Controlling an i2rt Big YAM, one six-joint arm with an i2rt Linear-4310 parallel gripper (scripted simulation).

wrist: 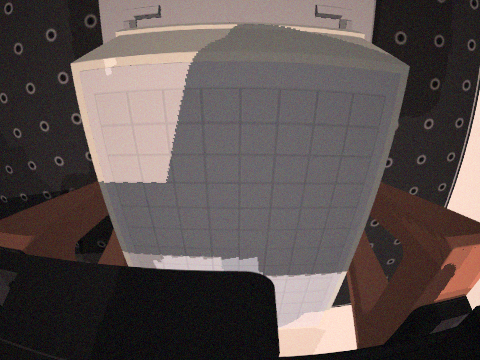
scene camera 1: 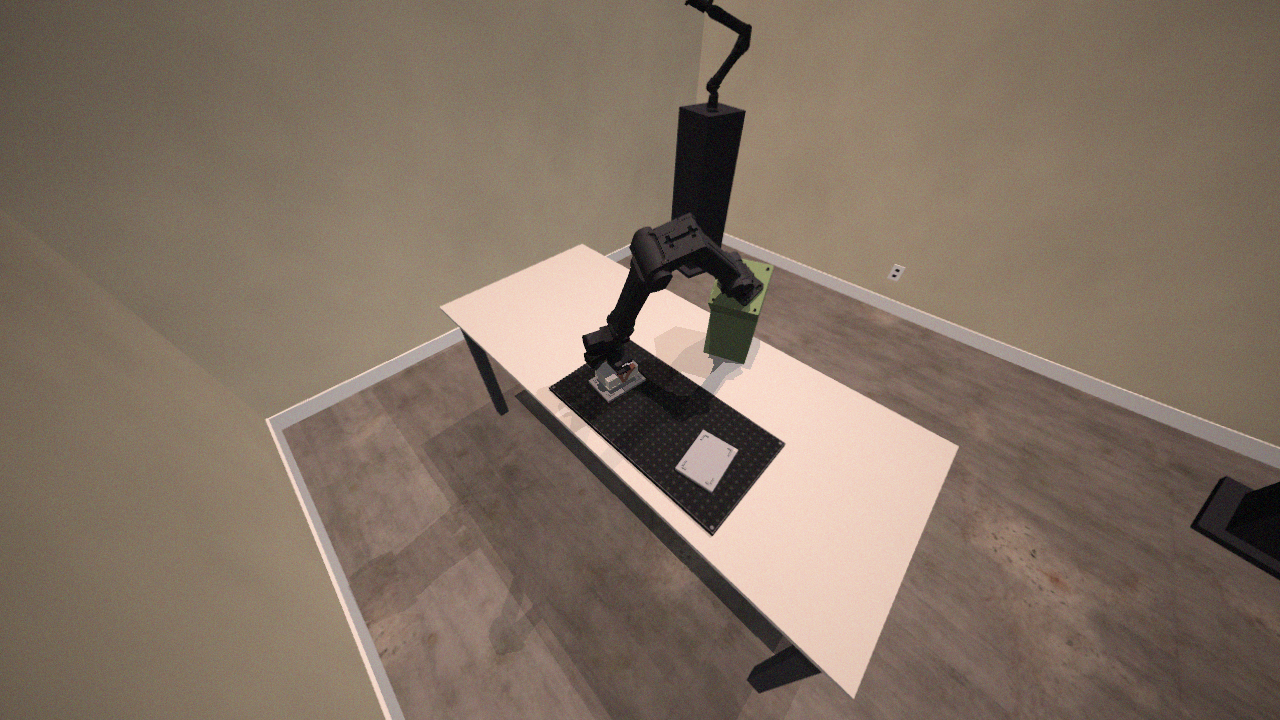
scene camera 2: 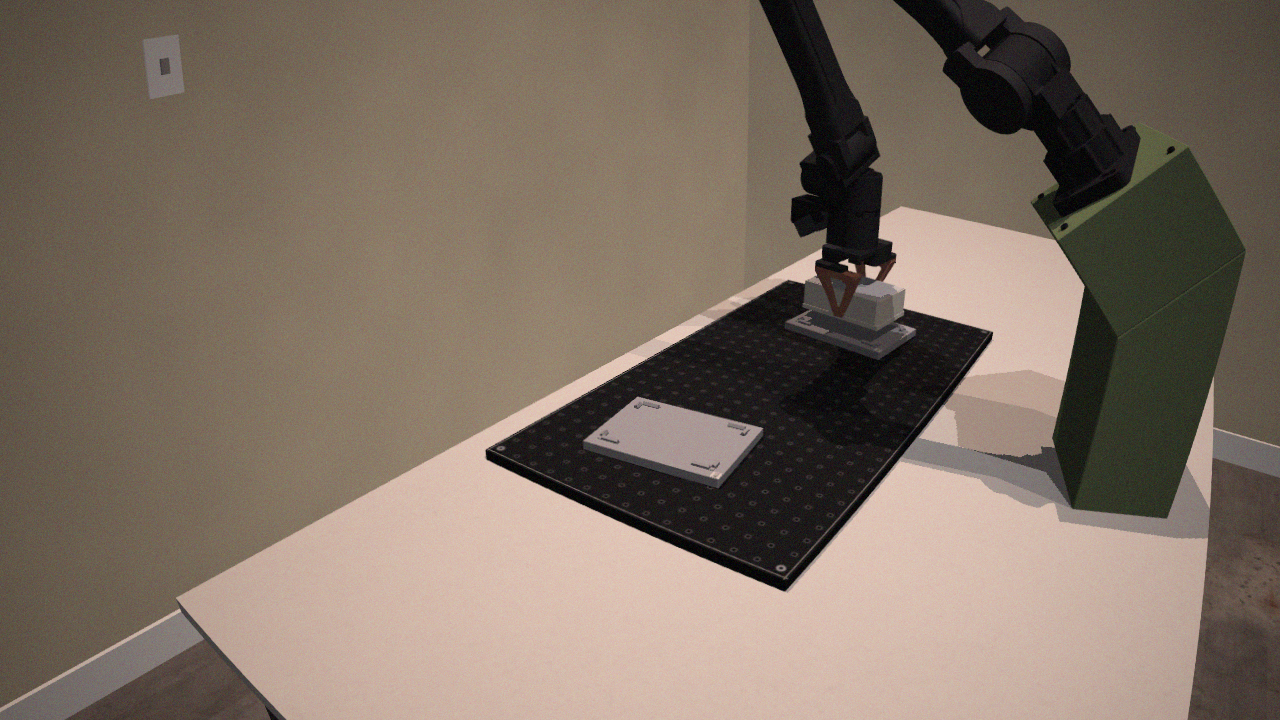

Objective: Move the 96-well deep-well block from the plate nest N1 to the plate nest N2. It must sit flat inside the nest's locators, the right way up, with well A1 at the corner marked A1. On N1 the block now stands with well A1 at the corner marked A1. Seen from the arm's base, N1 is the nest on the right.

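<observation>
I can see my gripper in the pictures, and the wrist view shows it too. Along with the gripper I see a 96-well deep-well block, and there are a plate nest N2 and a plate nest N1 as well.
</observation>
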